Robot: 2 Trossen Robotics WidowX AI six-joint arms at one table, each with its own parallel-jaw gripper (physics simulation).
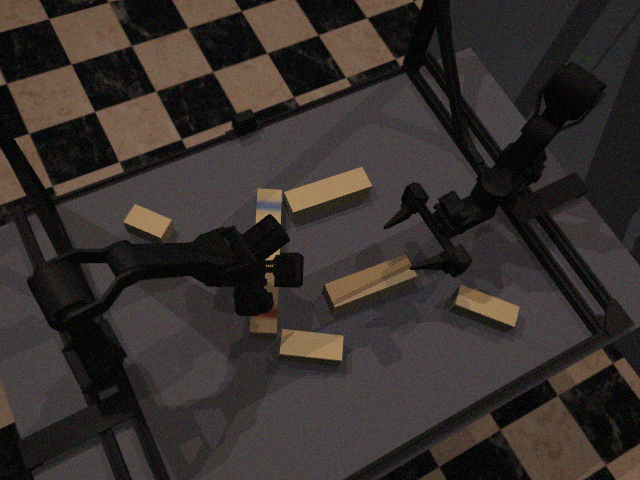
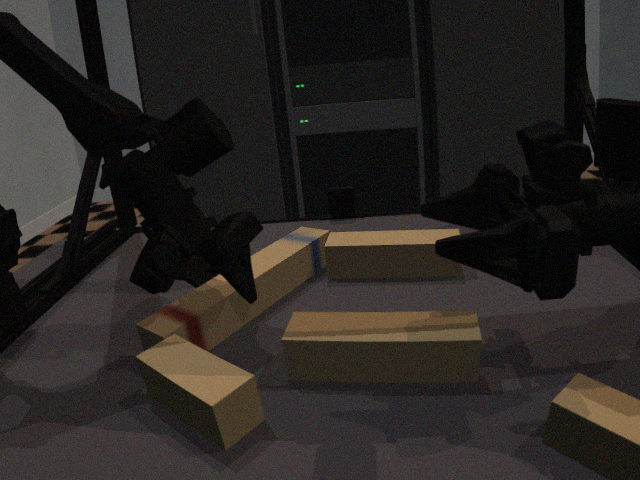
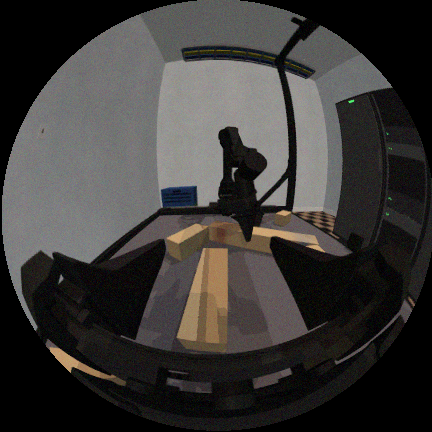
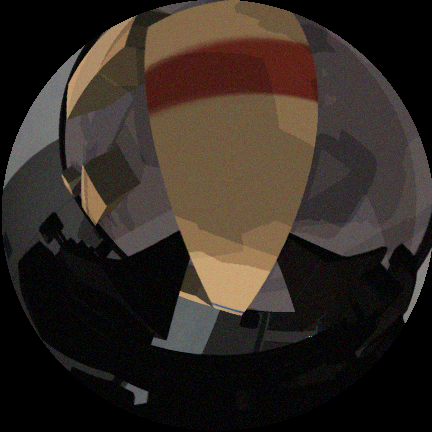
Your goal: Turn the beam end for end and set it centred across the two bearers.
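Pixels of known places: left gripper, fingertip midpoint: (image 1: 397,247) (image 2: 427,227) (image 3: 218,243) (image 4: 60,252); right gripper, fingertip midpoint: (image 1: 267,274) (image 2: 238,302) (image 3: 251,239) (image 4: 232,231); left arm's base, origin of the base link: (image 4: 108,243); right arm's base, origin of the base link: (image 1: 100,372) (image 2: 4,316).
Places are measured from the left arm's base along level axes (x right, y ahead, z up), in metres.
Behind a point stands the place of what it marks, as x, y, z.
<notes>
The long beam (image 1: 268,196) @[0.178, 0.496, 0.028] (image 2: 281,276) @[0.080, 0.519, 0.009] (image 4: 230,165), with a blue band at one end and a red band at the other, lies on the table. My right gripper (image 2: 235,289) @[0.037, 0.567, -0.002] (image 4: 232,231) @[0.037, 0.567, -0.002] is shut on the beam between its middle and the red end; its fingers lie along both sides. The two bearers are apart and roughly parallel: the far bearer (image 1: 328,193) @[0.132, 0.381, 0.027] (image 2: 392,260) @[0.116, 0.379, 0.006] is close beside the beam's blue end, the near bearer (image 1: 369,284) @[-0.079, 0.405, 0.028] (image 2: 382,359) @[-0.098, 0.398, 0.008] (image 3: 215,295) @[-0.065, 0.370, 0.028] lies right of the beam. My left gripper (image 1: 398,247) @[-0.061, 0.354, 0.118] (image 2: 429,227) @[-0.061, 0.354, 0.118] (image 3: 218,243) @[-0.061, 0.354, 0.118] is open and empty, above the table by the near bearer's right end.
A short block (image 1: 311,346) @[-0.136, 0.565, 0.031] (image 2: 201,387) @[-0.162, 0.543, 0.031] lies close to the beam's red end. Another short block (image 1: 485,306) @[-0.218, 0.222, 0.024] (image 2: 599,418) @[-0.211, 0.245, 0.025] lies right of the near bearer, and a third (image 1: 147,223) @[0.226, 0.734, 0.025] (image 3: 283,218) @[0.210, 0.693, 0.011] lies behind the right arm. Dark frame rails (image 1: 423,439) @[-0.370, 0.456, -0.005] edge the table.
</notes>
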